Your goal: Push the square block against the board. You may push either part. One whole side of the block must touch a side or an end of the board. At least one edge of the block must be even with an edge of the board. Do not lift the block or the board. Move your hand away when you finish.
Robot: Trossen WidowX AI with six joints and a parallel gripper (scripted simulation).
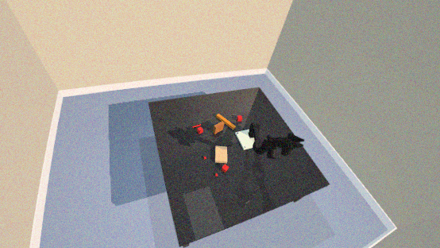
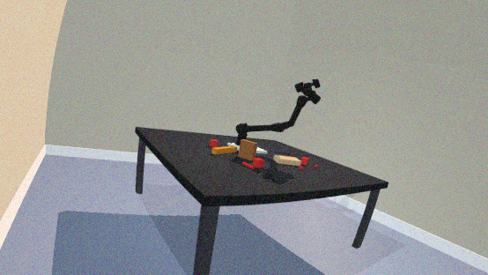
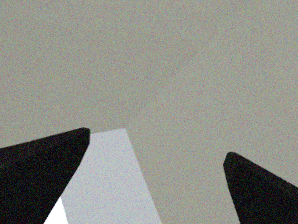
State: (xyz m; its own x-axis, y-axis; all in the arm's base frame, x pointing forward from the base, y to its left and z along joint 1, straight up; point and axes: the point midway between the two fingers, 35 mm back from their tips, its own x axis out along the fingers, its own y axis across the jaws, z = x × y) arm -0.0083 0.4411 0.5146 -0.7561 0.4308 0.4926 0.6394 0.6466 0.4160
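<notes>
My gripper tip is now 350 mm short of the orange square block, 530 mm to the left of it and 500 mm above it. From my gripper tip the other things lie so: tan board (360 mm ahead, 280 mm to the right, 540 mm below); then narrow orange board (250 mm ahead, 630 mm to the right, 540 mm below).
</notes>
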